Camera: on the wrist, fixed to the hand. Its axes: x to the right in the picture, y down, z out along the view.
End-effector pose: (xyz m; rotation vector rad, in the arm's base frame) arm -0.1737 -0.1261 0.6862 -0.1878 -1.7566 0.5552
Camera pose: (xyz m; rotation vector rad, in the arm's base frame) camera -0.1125 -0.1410 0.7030 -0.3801 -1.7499 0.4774
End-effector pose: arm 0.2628 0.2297 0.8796 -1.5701 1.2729 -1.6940
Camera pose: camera 0.2174 0.2664 0.9085 -1.5418 1.5003 -1.6247
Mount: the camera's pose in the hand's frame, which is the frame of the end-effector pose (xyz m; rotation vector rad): -0.0076 -0.0308 -0.0569 -0.1495 0.0481 0.0862
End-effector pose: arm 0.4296 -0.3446 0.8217 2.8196 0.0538 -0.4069
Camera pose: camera 0.4353 -0.2986 0.8674 2.6731 -0.0262 -0.3024
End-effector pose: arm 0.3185 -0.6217 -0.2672 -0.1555 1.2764 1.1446
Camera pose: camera 0.3044 -0.6783 -0.2962 -0.2421 1.2495 1.3179
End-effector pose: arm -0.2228 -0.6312 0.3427 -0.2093 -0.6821 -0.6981
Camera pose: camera -0.2183 -0.6730 0.2929 -0.3563 -0.5720 -0.6698
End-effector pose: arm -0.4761 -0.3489 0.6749 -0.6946 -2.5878 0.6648
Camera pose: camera -0.4547 -0.3572 0.7359 -0.8623 -2.5946 0.4771
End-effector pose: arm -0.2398 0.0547 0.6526 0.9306 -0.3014 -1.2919
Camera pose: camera -0.2252 0.0858 0.5972 0.8120 -0.2023 -1.1943
